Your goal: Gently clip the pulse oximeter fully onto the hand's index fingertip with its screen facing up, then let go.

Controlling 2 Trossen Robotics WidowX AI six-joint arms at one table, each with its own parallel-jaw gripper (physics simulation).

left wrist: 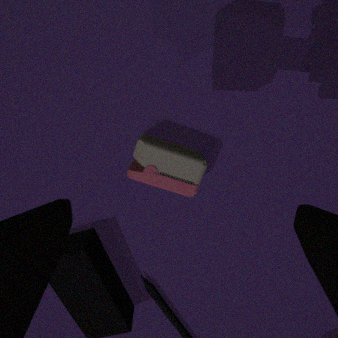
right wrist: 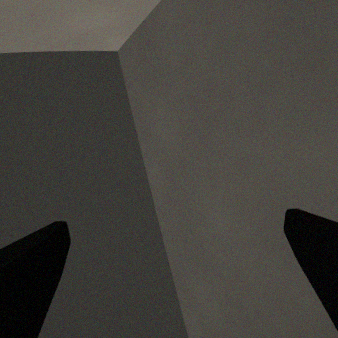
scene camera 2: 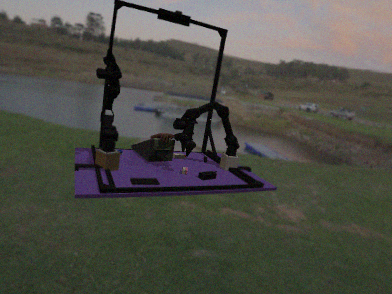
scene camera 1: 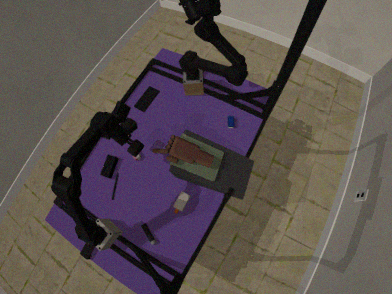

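Seen in the pictures: left gripper, fingertip midpoint: (left wrist: pixel 185 213) (scene camera 2: pixel 184 154) (scene camera 1: pixel 130 145); right gripper, fingertip midpoint: (right wrist: pixel 177 226) (scene camera 2: pixel 110 53); left arm's base, origin of the base link: (scene camera 2: pixel 230 154) (scene camera 1: pixel 98 234); right arm's base, origin of the base link: (scene camera 2: pixel 108 150) (scene camera 1: pixel 192 74).
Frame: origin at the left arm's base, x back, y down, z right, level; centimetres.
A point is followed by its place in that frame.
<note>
The pulse oximeter (scene camera 1: pixel 137 156) @(x -37.7, y 7.4, z -11.7 cm) (scene camera 2: pixel 185 170) @(x -38.4, y 7.9, z -16.4 cm) (left wrist: pixel 169 167) @(x -38.3, y 7.4, z -13.8 cm), with a white shell and a pink shell, lies on its side on the purple mat; its screen does not show. My left gripper (scene camera 1: pixel 131 138) @(x -39.6, y -2.0, z -13.4 cm) (left wrist: pixel 185 213) @(x -39.6, y -2.0, z -13.4 cm) is open above it. In the left wrist view the oximeter lies beyond the line between the fingertips, roughly centred between them. The brown hand (scene camera 1: pixel 192 151) @(x -52.4, y -7.3, z 12.5 cm) (scene camera 2: pixel 162 136) @(x -52.0, y -8.6, z 1.9 cm) rests on a green pad on a dark wedge, one digit jutting left in scene camera 1; which digit it is I cannot tell. My right gripper (right wrist: pixel 177 226) @(x -90.1, y -54.3, z -20.1 cm) is open, raised and away from the mat.
A black box (scene camera 1: pixel 109 166) @(x -25.1, y 7.1, z -20.3 cm) (scene camera 2: pixel 207 175) @(x -26.2, y 7.6, z -24.1 cm) (left wrist: pixel 95 285) @(x -26.8, y 7.0, z -20.0 cm) and a dark pen (scene camera 1: pixel 115 186) @(x -19.3, y 9.8, z -12.2 cm) (left wrist: pixel 165 305) @(x -21.5, y 9.8, z -13.4 cm) lie near the oximeter. A black slab (scene camera 1: pixel 147 99) @(x -65.4, y 9.7, z -30.3 cm) (scene camera 2: pixel 145 181) @(x -65.4, y 9.7, z -32.2 cm), a blue item (scene camera 1: pixel 231 121) @(x -78.8, y 7.3, z 15.2 cm), a white box (scene camera 1: pixel 181 201) @(x -33.8, y 7.7, z 18.6 cm) and a black cylinder (scene camera 1: pixel 149 234) @(x -13.1, y 8.1, z 16.1 cm) lie farther off.
</note>
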